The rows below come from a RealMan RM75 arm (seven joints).
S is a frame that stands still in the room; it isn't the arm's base.
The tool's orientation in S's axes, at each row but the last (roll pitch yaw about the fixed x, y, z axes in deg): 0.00, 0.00, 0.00; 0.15, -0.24, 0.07; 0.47, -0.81, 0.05; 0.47, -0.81, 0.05; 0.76, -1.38, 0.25; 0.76, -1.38, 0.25; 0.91, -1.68, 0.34
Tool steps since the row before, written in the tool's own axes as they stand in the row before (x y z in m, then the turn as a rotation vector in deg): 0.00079, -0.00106, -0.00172, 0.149, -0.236, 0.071; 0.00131, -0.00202, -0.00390, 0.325, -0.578, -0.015; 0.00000, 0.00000, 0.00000, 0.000, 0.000, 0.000; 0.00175, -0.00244, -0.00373, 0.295, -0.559, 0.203; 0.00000, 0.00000, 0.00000, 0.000, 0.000, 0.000; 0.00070, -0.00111, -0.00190, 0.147, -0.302, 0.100; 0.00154, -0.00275, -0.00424, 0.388, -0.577, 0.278
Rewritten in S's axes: 0.00079, -0.00106, -0.00172, 0.149, -0.236, 0.071; 0.00133, -0.00201, -0.00390, 0.326, -0.578, -0.015; 0.00000, 0.00000, 0.00000, 0.000, 0.000, 0.000; 0.00180, -0.00241, -0.00372, 0.293, -0.560, 0.203; 0.00000, 0.00000, 0.00000, 0.000, 0.000, 0.000; 0.00075, -0.00108, -0.00190, 0.146, -0.303, 0.099; 0.00168, -0.00267, -0.00424, 0.383, -0.579, 0.280
